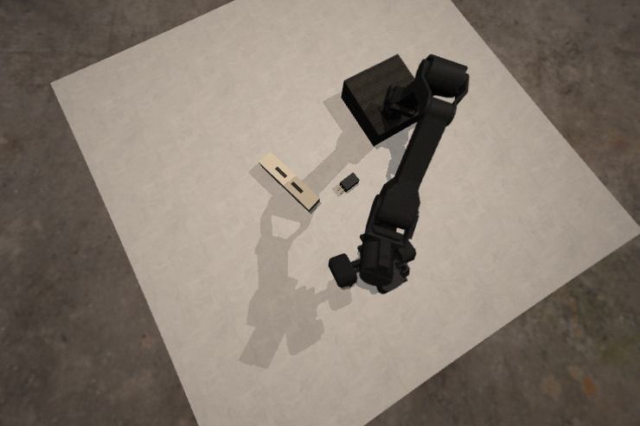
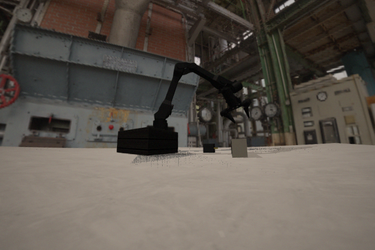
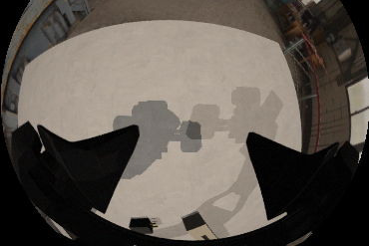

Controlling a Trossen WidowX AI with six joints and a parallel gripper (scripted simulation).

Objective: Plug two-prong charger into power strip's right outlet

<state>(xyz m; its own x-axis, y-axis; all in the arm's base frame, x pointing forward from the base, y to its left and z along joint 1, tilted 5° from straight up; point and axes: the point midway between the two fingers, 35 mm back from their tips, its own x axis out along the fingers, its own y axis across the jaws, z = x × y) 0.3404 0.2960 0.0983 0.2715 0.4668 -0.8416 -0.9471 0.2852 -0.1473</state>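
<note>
Now: gripper tip 12 cm past the black two-prong charger, 22 cm to the left of it and 14 cm above it.
</note>
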